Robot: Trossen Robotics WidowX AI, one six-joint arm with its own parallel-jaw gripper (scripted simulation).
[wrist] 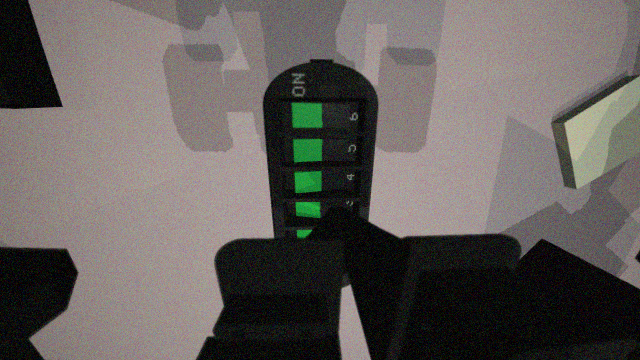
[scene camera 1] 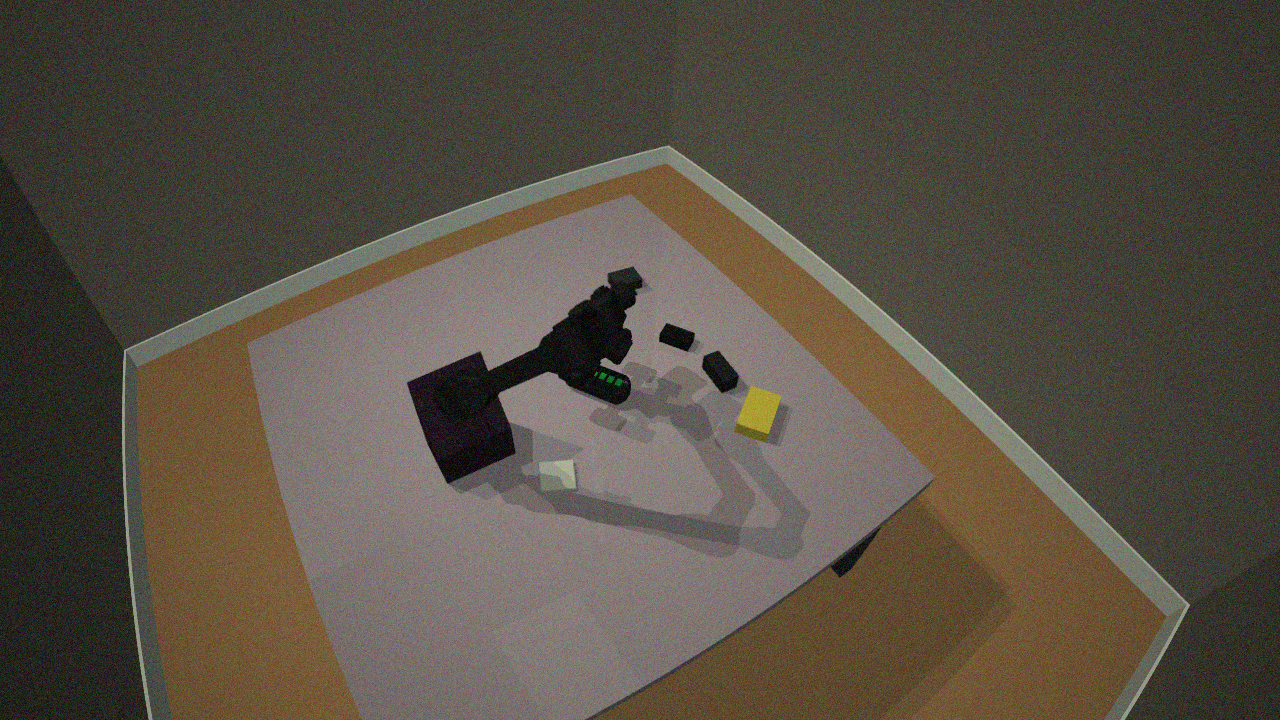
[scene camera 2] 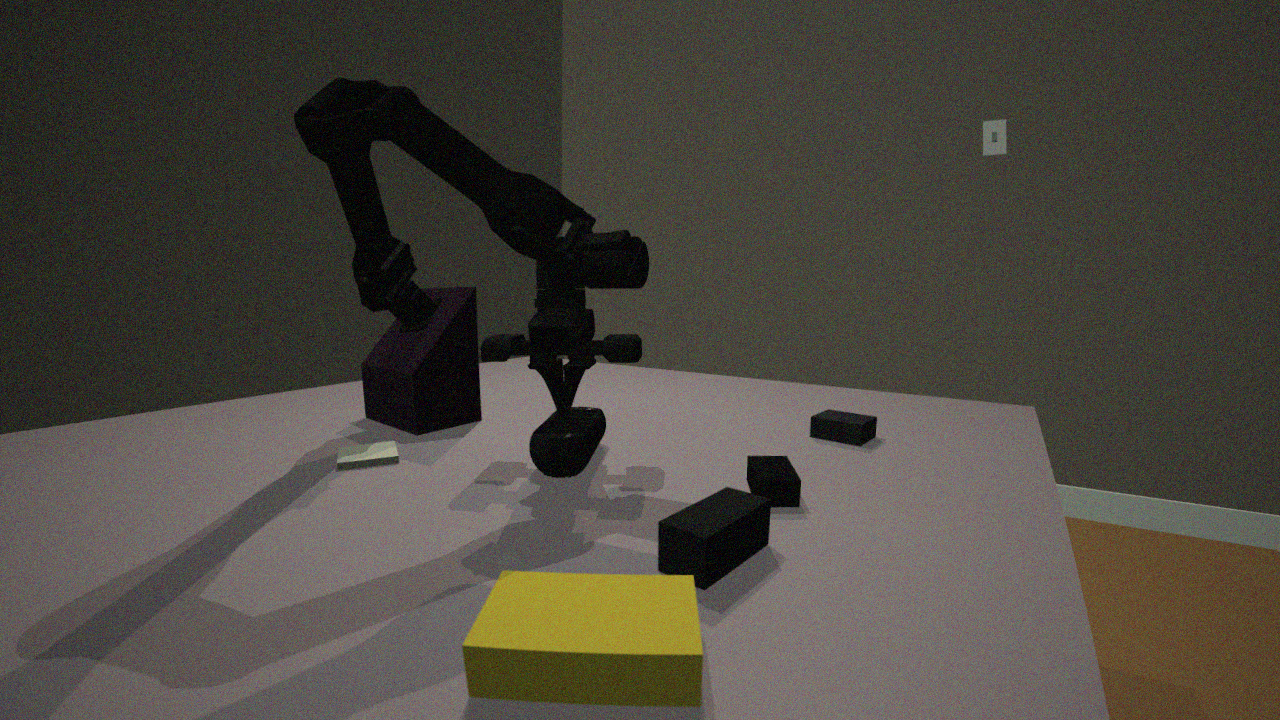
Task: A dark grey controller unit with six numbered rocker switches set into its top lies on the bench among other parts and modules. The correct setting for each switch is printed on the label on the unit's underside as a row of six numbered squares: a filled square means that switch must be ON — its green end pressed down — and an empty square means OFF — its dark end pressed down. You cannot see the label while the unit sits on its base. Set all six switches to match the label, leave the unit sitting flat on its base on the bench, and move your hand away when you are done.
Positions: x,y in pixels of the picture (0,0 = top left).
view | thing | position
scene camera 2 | gripper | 564,418
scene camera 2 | pale tile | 359,456
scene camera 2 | yellow block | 605,639
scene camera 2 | black block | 849,428
